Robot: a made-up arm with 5 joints.
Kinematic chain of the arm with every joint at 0, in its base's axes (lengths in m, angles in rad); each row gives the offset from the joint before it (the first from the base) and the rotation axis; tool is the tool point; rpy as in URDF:
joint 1: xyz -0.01 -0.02 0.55 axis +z
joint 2: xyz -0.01 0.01 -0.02 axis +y
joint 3: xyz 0.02 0 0.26 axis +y
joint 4: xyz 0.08 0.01 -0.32 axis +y
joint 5: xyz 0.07 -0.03 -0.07 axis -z
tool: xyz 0.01 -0.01 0 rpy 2.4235 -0.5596 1.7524
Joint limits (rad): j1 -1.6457..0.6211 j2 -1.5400..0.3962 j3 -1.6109..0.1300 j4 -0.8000..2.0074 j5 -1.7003..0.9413
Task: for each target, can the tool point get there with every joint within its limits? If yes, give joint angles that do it. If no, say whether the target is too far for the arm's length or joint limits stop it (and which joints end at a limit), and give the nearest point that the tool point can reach.
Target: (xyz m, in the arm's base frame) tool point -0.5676 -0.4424 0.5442
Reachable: no: joint limits stop it (at a limit: joint 1, joint 2, joint 3, joint 4) | nearest point -0.3789 -0.2966 0.8646 | short by 0.399 m
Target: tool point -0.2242 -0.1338 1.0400
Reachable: yes | joints 0.4179 -1.2585 -1.4220 -0.1995 -0.2625
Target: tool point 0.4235 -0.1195 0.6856
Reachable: yes | joints -0.1753 0.0985 -1.3155 1.1577 0.2840
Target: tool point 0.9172 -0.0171 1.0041
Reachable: no: too far | nearest point 0.5128 -0.0184 0.7995 | short by 0.453 m
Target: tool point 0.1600 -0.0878 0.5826
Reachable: yes | joints -0.3328 -1.2255 -0.0623 0.9842 -0.8868
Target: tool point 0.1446 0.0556 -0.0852
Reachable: no: joint limits stop it (at a limit: joint 2) | nearest point 0.1173 0.0422 0.3240 | short by 0.410 m
